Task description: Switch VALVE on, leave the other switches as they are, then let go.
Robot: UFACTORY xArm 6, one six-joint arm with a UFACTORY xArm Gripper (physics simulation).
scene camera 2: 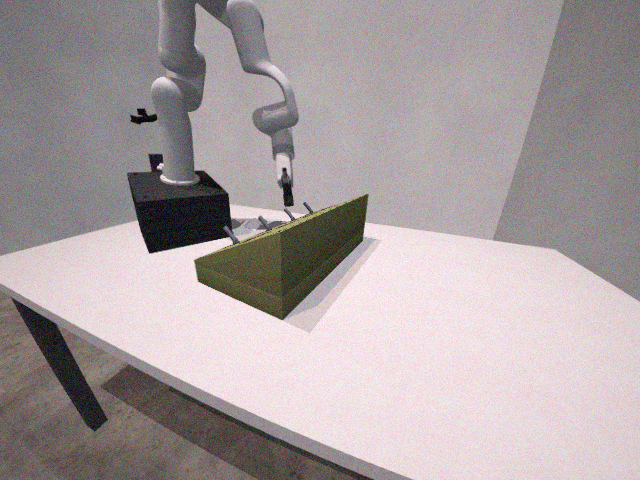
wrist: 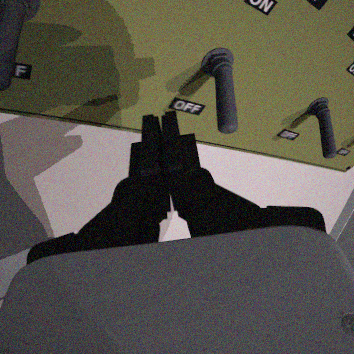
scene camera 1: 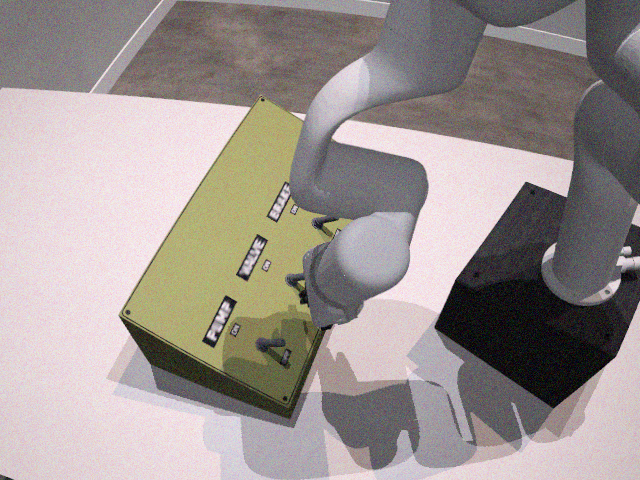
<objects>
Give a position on an olive sloped panel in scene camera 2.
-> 273,271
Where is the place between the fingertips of the gripper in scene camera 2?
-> At 289,206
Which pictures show the gripper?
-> Scene camera 2, the wrist view and scene camera 1: all of them.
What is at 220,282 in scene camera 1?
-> An olive sloped panel.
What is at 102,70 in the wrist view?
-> An olive sloped panel.
</objects>
